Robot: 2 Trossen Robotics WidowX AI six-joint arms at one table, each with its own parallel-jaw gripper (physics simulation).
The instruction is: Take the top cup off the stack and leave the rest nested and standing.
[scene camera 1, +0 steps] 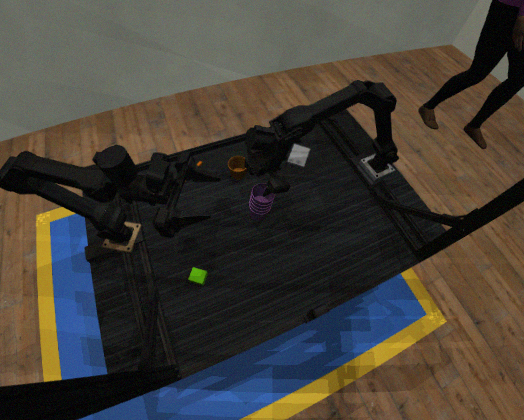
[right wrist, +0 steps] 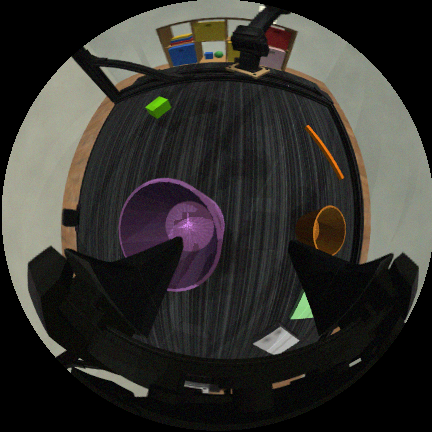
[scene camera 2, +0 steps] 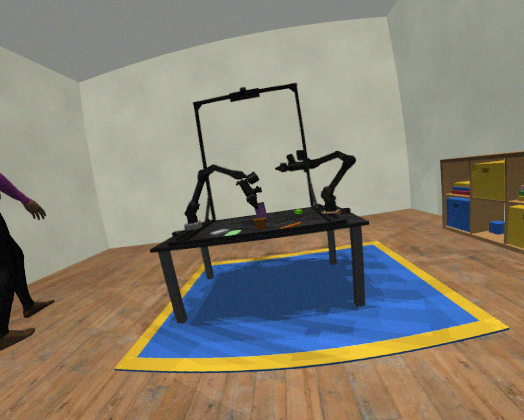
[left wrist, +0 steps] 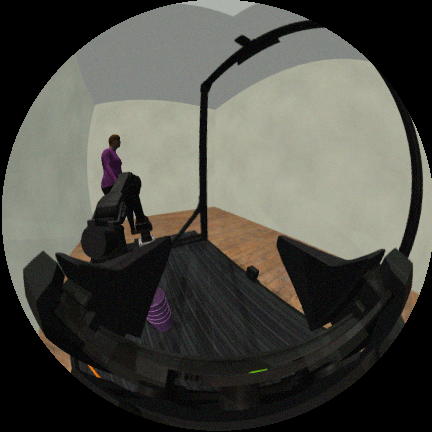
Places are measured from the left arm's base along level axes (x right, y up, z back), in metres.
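Where they show: left gripper, between the fingertips: (scene camera 1: 215,197) (scene camera 2: 278,168) (left wrist: 224,241); right gripper, between the fingertips: (scene camera 1: 257,185) (right wrist: 237,244) (scene camera 2: 258,208); left arm's base, origin of its link: (scene camera 1: 121,235) (right wrist: 248,67) (scene camera 2: 331,210); right arm's base, origin of its link: (scene camera 1: 377,164) (scene camera 2: 192,222) (left wrist: 146,239).
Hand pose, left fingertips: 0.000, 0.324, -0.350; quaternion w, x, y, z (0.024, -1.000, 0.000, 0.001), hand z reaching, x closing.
Each offset is from my left fingertips to the top centre of the thing, as dx, dy, dz. "pt": to the spot under its first point.
A stack of nested purple cups (scene camera 1: 261,204) (scene camera 2: 261,210) (left wrist: 161,316) (right wrist: 142,215) stands upright near the table's middle, several rims showing one above another. My right gripper (scene camera 1: 262,179) (scene camera 2: 255,204) (right wrist: 237,244) is open and empty, pointing down close at the top of the stack. In the right wrist view one finger overlaps the near part of the top cup's mouth; the other finger is outside, toward the orange cup. Whether a finger touches the cup cannot be told. My left gripper (scene camera 1: 214,198) (scene camera 2: 278,168) (left wrist: 224,241) is open and empty, high above the table and away from the stack.
An orange cup @(-0.331, -0.292, +0.023) (scene camera 1: 237,166) (scene camera 2: 260,224) (right wrist: 330,230) stands near the stack. A green block @(+0.087, -0.325, +0.070) (scene camera 1: 198,276) (scene camera 2: 298,212) (right wrist: 158,107), an orange bar @(-0.294, -0.343, +0.204) (scene camera 2: 290,225) (right wrist: 325,152), a white square @(pt -0.458, -0.337, -0.210) (scene camera 1: 299,155) (right wrist: 276,341) and a light green piece @(-0.471, -0.343, -0.086) (scene camera 2: 233,233) (right wrist: 302,308) lie on the table.
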